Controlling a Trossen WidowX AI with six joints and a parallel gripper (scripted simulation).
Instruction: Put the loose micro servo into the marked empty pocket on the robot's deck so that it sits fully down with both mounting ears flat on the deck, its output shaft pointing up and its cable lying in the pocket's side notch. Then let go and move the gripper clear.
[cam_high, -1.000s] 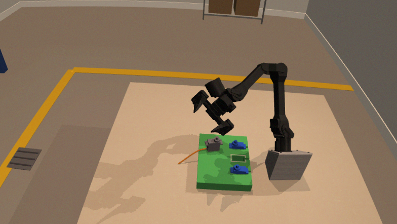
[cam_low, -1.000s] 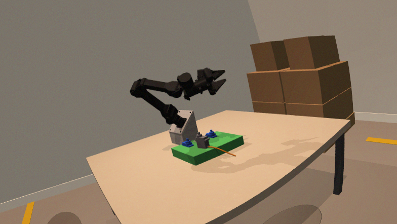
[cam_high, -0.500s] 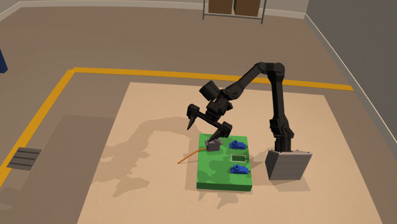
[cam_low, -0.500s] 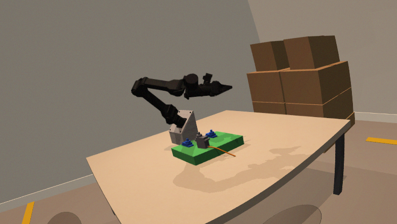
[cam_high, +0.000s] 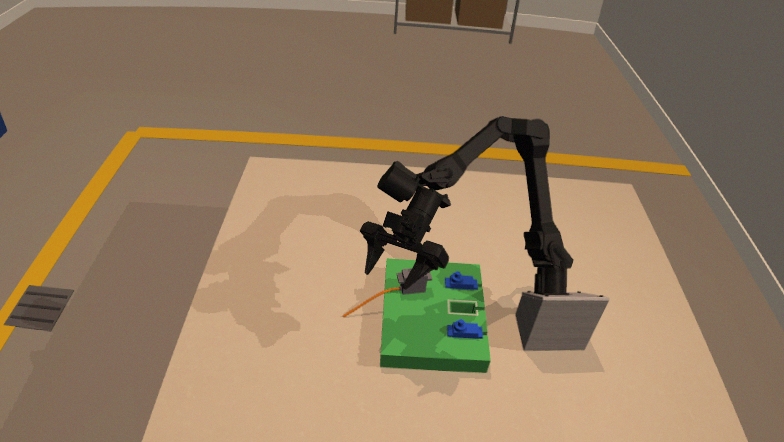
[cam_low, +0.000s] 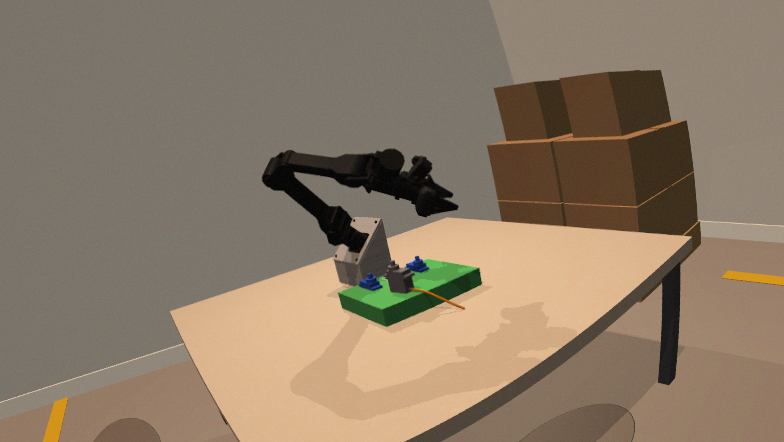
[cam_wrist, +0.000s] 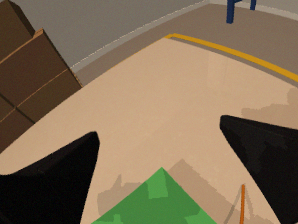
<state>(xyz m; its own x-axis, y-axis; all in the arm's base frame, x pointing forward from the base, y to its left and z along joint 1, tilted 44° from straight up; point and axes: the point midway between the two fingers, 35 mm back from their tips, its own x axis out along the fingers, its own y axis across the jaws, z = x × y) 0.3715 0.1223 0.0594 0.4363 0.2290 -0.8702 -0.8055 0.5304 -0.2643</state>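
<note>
My gripper tip is now 210 mm above the green deck, 100 mm to the left of it and 90 mm past it.
</note>
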